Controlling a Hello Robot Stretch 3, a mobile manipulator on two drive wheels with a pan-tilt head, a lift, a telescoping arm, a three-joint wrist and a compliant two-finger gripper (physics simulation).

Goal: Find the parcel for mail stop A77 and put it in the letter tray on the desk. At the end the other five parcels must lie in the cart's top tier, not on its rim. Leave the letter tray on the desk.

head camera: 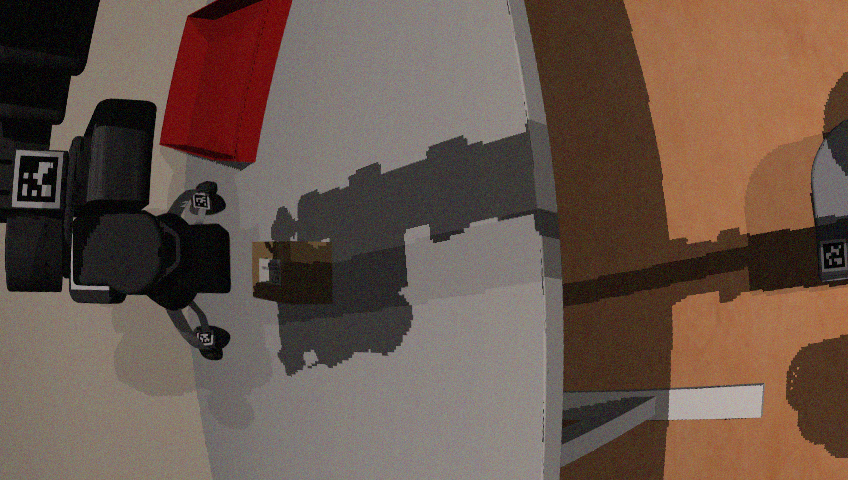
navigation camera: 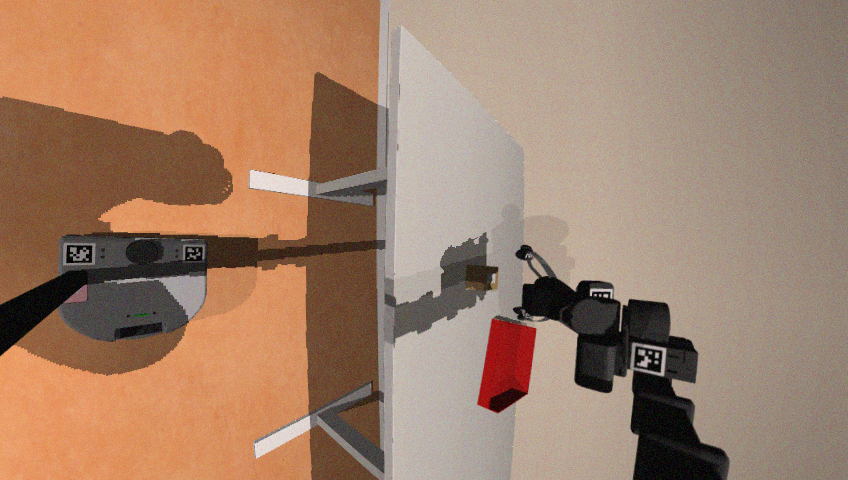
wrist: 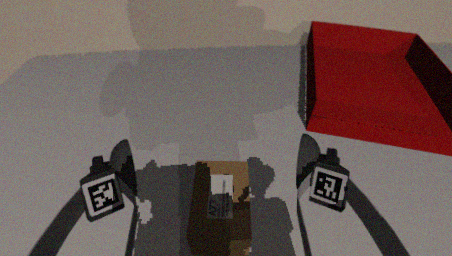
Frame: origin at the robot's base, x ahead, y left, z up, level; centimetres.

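Seen in the pictures: gripper, between the fingertips: (navigation camera: 521,281) (wrist: 216,156); robot's base, origin of its link: (navigation camera: 142,251).
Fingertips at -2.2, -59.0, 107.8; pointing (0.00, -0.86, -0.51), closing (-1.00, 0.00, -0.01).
Note:
Offsets run from my fingertips to a thing's middle, as dx, dy, dz. Level surfaces: height alone.
A brown cardboard parcel @[-0.2, -1.1, -10.2] (head camera: 318,252) (navigation camera: 479,278) (wrist: 241,172) stands on the desk @[dz -12.8] (head camera: 464,380) (navigation camera: 440,148) (wrist: 60,115). Its white label faces up, partly in shadow; the marking looks like A7 and is not fully legible. My gripper (head camera: 208,270) (navigation camera: 523,282) (wrist: 216,156) is open and empty, above the desk's wall side. In the wrist view the parcel shows low in the picture, between the spread fingers and apart from both. The red letter tray @[-32.1, -27.6, -9.5] (head camera: 255,89) (navigation camera: 495,356) (wrist: 375,134) stands on the desk, right of the parcel in the wrist view. The cart and other parcels do not show.
A beige wall (head camera: 53,386) (navigation camera: 684,148) (wrist: 65,25) stands behind the desk. White desk legs (head camera: 714,402) (navigation camera: 279,182) reach over the orange floor @[dz -107.8] (head camera: 743,339) (navigation camera: 267,59). My base (head camera: 830,184) (navigation camera: 101,297) stands on the floor in front of the desk. Arm shadows fall across desk and parcel.

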